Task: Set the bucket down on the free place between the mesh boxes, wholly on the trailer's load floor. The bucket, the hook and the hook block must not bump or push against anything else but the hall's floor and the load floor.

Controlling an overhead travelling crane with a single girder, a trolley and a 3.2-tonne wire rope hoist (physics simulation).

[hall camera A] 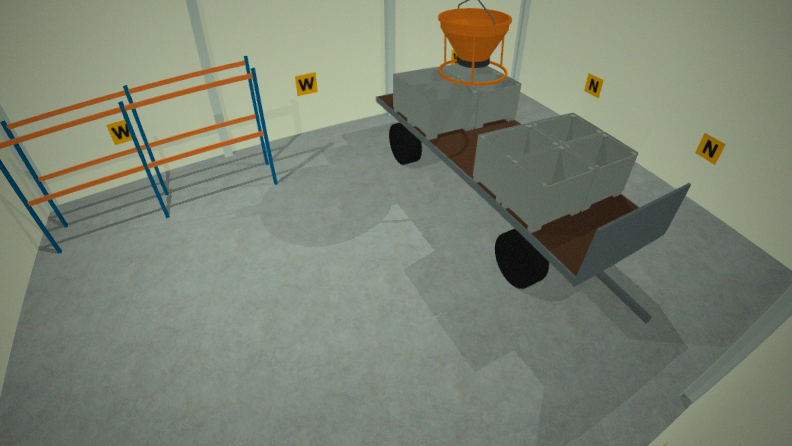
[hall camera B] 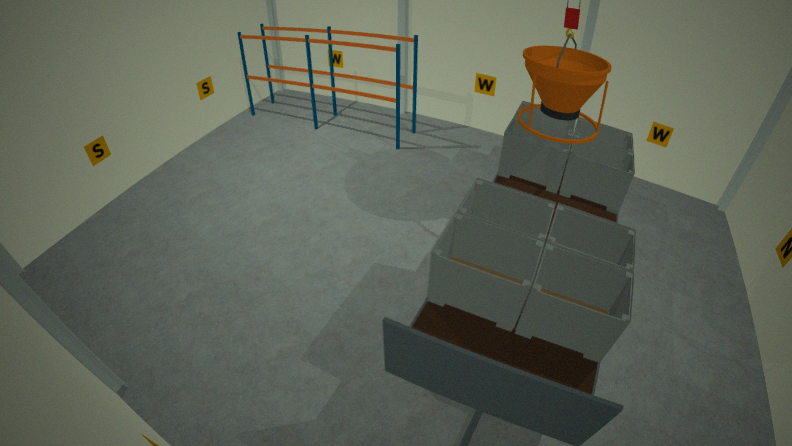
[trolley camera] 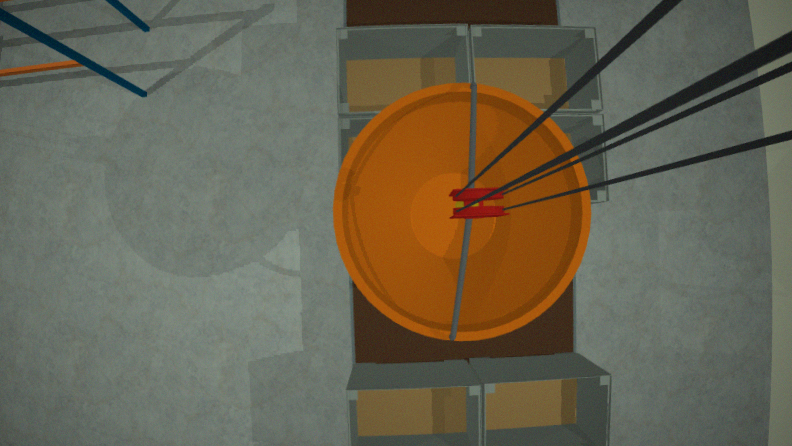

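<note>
The orange bucket (hall camera A: pixel 473 41) (hall camera B: pixel 566 83) (trolley camera: pixel 393 221) hangs upright by its bail, above the level of the mesh boxes. My hook (hall camera B: pixel 569 33) holds the bail, under the red hook block (hall camera B: pixel 571 18) (trolley camera: pixel 479 212); the hook is above the frame in hall camera A. In the trolley view the bucket overlaps the rear mesh boxes (hall camera A: pixel 432 105) (hall camera B: pixel 532 152) (trolley camera: pixel 403 28) and much of the brown load floor (hall camera A: pixel 457 152) (hall camera B: pixel 581 205) (trolley camera: pixel 382 335) between the groups. The front mesh boxes (hall camera A: pixel 515 188) (hall camera B: pixel 476 290) (trolley camera: pixel 412 376) lie below its rim there. The bucket's foot ring is hidden in that view.
The trailer's grey end board (hall camera A: pixel 637 232) (hall camera B: pixel 487 376) stands beyond the front boxes. A blue and orange rack (hall camera A: pixel 144 146) (hall camera B: pixel 397 99) stands by the wall at the trailer's side; part of it (trolley camera: pixel 83 60) shows at the trolley view's upper left.
</note>
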